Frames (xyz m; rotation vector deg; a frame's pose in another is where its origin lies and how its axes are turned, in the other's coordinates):
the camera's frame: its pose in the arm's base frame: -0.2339 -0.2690 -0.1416 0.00 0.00 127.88
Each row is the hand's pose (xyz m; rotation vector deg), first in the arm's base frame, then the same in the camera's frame.
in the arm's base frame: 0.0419 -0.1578 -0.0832 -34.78 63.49 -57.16
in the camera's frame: -0.0816 -0.2860 0.0584 -55.37 -78.42 138.96
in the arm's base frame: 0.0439 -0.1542 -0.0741 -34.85 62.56 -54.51
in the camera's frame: -0.0800 -0.2898 0.0675 -55.25 -79.44 141.60
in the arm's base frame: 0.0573 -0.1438 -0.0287 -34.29 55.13 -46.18
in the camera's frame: -0.0800 -0.3067 0.1129 49.75 79.44 -153.16
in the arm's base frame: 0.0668 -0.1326 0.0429 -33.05 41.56 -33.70
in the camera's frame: -0.0770 -0.3211 0.1845 31.62 66.45 -148.56
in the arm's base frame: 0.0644 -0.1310 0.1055 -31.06 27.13 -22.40
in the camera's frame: -0.0742 -0.3202 0.2471 14.33 53.20 -142.89
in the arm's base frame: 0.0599 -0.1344 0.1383 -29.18 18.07 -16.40
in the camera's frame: -0.0742 -0.3145 0.2799 4.47 44.74 -139.31
